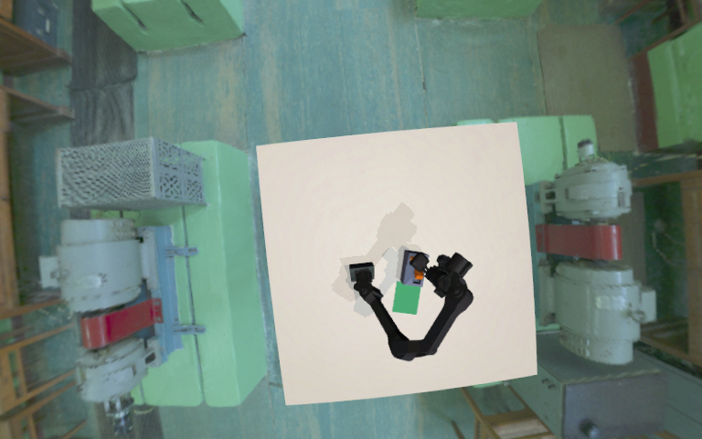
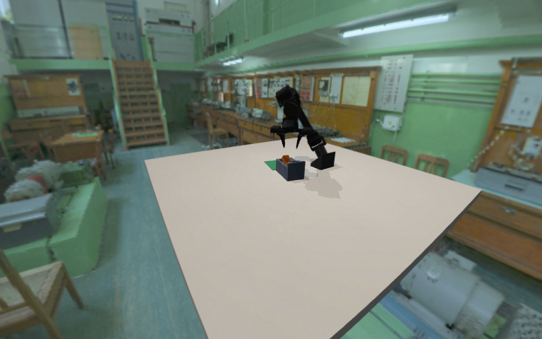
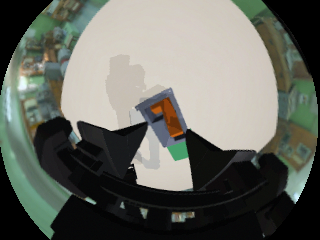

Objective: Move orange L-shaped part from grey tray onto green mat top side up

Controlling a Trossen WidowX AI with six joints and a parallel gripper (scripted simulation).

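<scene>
Right now my gripper tip is 110 mm above the orange L-shaped part and 10 mm past it. From my gripper tip the other things lie so: green mat 160 mm to the right, 160 mm below, 80 mm behind.
</scene>
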